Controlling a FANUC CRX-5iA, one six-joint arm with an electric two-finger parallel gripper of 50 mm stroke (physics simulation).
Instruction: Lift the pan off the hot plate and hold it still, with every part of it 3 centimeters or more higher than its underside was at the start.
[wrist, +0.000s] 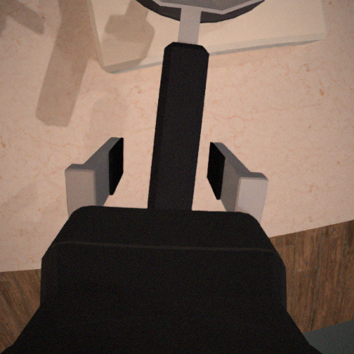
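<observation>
The pan (230, 9) shows at the top edge of the wrist view, where part of its grey rim is visible. Its grey neck leads to a long black handle (179, 125) that runs down the middle of the view. My gripper (165, 157) is open, with one finger on each side of the handle and a gap on both sides. The handle's lower end is hidden behind the gripper body. The hot plate (280, 32) is a pale slab under the pan, cut off by the top edge. Whether the pan touches it is hard to see.
The pinkish, veined table top (300, 110) has a curved front edge, with brown wooden floor (320, 270) beyond it. Shadows fall on the table and on the hot plate at the upper left. A dark grey-green surface (335, 340) shows in the bottom right corner.
</observation>
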